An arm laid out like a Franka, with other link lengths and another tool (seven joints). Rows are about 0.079 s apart.
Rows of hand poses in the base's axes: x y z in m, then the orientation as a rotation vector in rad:
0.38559, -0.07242, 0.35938, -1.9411, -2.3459, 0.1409
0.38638, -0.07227, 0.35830, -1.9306, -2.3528, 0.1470
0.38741, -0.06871, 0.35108, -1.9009, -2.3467, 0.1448
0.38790, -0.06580, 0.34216, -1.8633, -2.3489, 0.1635
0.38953, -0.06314, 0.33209, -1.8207, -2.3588, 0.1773
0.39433, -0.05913, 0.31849, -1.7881, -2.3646, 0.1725
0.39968, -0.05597, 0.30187, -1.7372, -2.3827, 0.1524
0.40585, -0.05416, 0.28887, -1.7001, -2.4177, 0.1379
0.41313, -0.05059, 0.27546, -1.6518, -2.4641, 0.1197
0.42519, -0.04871, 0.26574, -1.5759, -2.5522, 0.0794
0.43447, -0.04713, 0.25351, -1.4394, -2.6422, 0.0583
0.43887, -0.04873, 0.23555, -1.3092, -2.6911, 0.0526
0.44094, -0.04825, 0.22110, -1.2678, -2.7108, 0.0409
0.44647, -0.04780, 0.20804, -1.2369, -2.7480, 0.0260
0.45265, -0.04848, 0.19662, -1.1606, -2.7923, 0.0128
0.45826, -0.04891, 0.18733, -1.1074, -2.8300, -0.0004
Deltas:
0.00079, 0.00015, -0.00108, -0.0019, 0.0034, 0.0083
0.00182, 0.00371, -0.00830, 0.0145, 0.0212, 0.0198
0.00231, 0.00662, -0.01722, 0.0190, 0.0457, 0.0397
0.00394, 0.00928, -0.02729, 0.0244, 0.0658, 0.0656
0.00874, 0.01329, -0.04089, 0.0375, 0.0762, 0.0844
0.01409, 0.01645, -0.05751, 0.0605, 0.0813, 0.1177
0.02026, 0.01826, -0.07051, 0.0665, 0.0706, 0.1516
0.02754, 0.02183, -0.08392, 0.0726, 0.0553, 0.1959
0.03960, 0.02371, -0.09364, 0.0787, 0.0143, 0.2708
0.04888, 0.02529, -0.10587, 0.0912, 0.0002, 0.3789
0.05328, 0.02369, -0.12383, 0.1105, 0.0124, 0.4694
0.05535, 0.02417, -0.13828, 0.1188, 0.0082, 0.4995
0.06088, 0.02462, -0.15134, 0.1153, -0.0138, 0.5293
0.06706, 0.02394, -0.16276, 0.1194, -0.0261, 0.5874
0.07267, 0.02351, -0.17205, 0.1194, -0.0425, 0.6297

